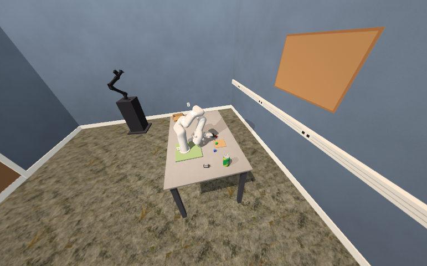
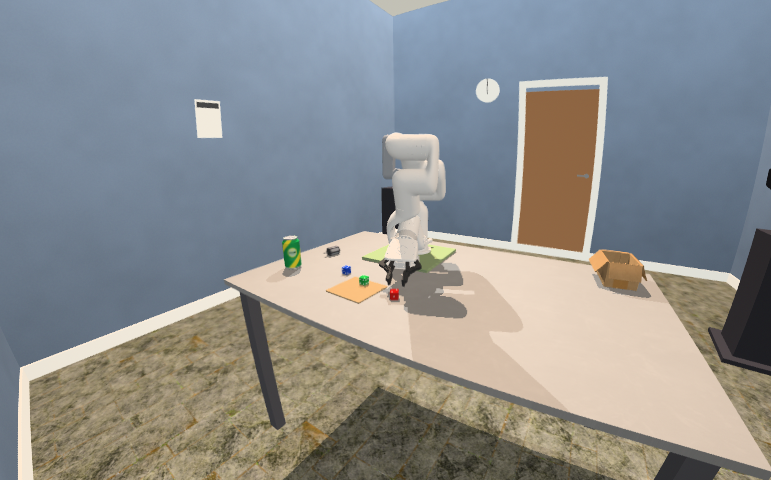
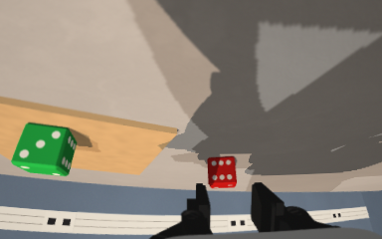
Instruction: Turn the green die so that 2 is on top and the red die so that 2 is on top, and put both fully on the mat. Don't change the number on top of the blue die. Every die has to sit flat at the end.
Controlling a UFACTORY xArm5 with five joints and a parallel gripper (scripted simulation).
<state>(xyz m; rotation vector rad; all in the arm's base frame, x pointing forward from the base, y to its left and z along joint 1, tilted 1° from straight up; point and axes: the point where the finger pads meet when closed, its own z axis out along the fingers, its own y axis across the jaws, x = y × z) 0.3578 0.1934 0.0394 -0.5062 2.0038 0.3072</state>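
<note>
Now: the red die 30 mm ahead of my hand, 20 mm to the left of it and 40 mm below it. Round my hand: blue die (240 mm to the right, 40 mm below); green die (20 mm ahead, 120 mm to the right, 30 mm below); mat (60 mm ahead, 110 mm to the right, 50 mm below).
</note>
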